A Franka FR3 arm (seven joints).
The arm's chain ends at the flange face. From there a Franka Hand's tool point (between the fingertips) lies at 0.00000 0.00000 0.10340 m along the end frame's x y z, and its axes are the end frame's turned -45 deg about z.
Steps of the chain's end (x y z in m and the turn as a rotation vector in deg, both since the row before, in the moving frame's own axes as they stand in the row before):
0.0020, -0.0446, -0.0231, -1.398, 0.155, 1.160
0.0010, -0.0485, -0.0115, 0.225, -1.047, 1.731
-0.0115, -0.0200, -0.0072, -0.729, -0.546, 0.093
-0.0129, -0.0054, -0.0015, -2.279, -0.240, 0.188
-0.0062, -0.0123, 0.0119, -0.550, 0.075, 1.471
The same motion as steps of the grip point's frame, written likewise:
0.0313, -0.0282, -0.0231, -1.098, -0.879, 1.160
0.0340, -0.0352, -0.0115, 0.899, -0.581, 1.731
0.0044, -0.0220, -0.0072, -0.129, -0.902, 0.093
-0.0085, -0.0103, -0.0016, -1.442, -1.781, 0.188
0.0037, -0.0123, 0.0119, -0.442, -0.336, 1.471

